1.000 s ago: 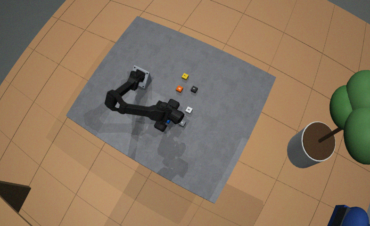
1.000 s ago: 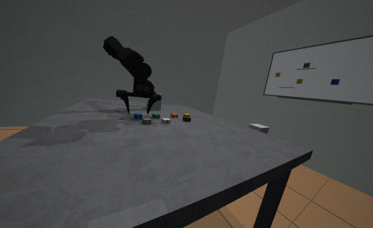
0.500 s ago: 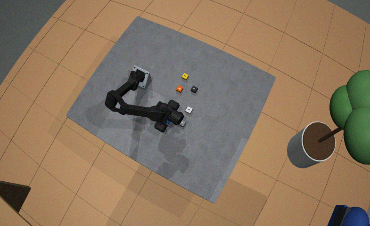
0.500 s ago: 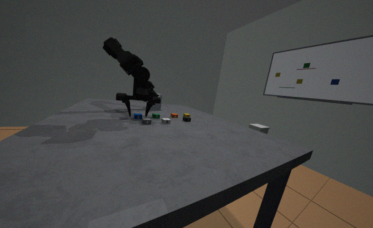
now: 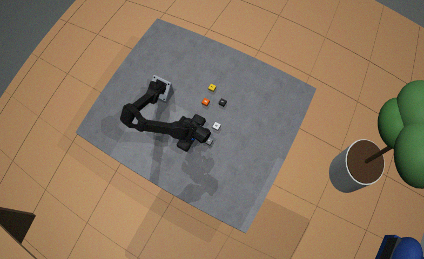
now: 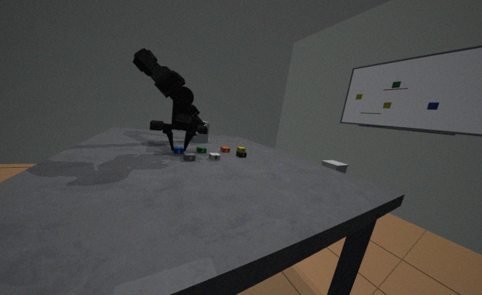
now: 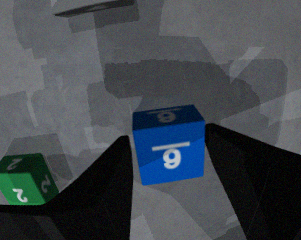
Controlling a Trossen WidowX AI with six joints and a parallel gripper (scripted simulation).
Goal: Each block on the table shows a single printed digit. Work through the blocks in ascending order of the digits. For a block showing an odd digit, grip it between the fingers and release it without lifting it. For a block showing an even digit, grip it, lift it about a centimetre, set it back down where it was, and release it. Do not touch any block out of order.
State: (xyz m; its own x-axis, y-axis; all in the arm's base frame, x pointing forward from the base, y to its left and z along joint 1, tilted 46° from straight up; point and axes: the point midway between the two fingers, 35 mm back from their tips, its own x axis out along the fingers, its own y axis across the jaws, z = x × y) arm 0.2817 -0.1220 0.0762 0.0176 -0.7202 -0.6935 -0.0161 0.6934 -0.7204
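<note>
Right now my gripper tip is 300 mm to the right of the yellow block and 60 mm past it. The rest, counted from my gripper tip: green block marked 2 (90 mm to the left, 20 mm behind); grey block marked 4 (80 mm ahead, 30 mm to the left); blue block (right at my gripper tip).
</note>
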